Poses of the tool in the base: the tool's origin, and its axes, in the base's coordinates. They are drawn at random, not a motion.
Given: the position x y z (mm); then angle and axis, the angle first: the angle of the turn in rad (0 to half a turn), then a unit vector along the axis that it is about.
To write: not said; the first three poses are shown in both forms.
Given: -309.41 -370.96 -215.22 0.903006 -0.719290 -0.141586 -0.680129
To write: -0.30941 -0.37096 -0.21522 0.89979 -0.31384 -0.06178 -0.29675
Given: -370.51 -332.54 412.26 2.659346 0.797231 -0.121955 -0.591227
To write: -0.37051 -0.33254 0.41226 0.23879 0.77417 -0.11843 -0.57412
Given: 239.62 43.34 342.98 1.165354 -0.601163 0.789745 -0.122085
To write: 0.23962 0.04334 0.34298 0.83499 -0.33080 0.43457 -0.06718
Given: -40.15 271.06 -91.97 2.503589 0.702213 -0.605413 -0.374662
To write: -0.04015 0.27106 -0.09197 0.31362 0.66679 -0.57487 -0.35576
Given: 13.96 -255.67 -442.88 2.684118 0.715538 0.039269 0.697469
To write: 0.01396 -0.25567 -0.44288 0.22675 0.69690 0.03825 0.67930
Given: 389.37 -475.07 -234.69 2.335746 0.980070 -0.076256 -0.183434
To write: 0.38937 -0.47507 -0.23469 0.39211 0.90158 -0.07015 -0.16874
